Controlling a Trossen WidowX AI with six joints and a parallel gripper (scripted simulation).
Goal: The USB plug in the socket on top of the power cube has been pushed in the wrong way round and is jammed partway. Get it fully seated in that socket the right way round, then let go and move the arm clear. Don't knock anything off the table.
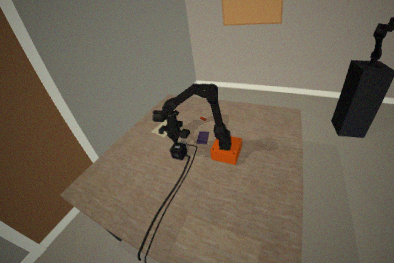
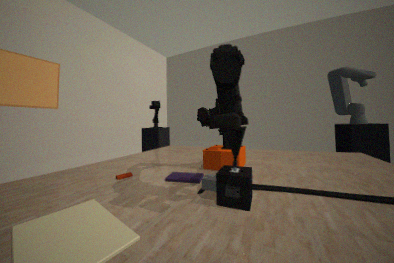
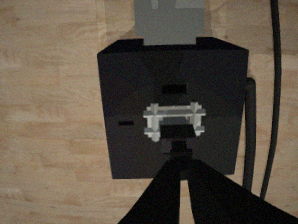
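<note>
Now: the dark USB plug 2 cm below my gripper tip. Round my gripper tip: cream sheet: 26 cm to the right, 23 cm ahead, 11 cm below; then purple flat piece: 19 cm to the right, 11 cm below, 10 cm behind; then small red piece: 41 cm to the right, 11 cm below, 4 cm behind.
</note>
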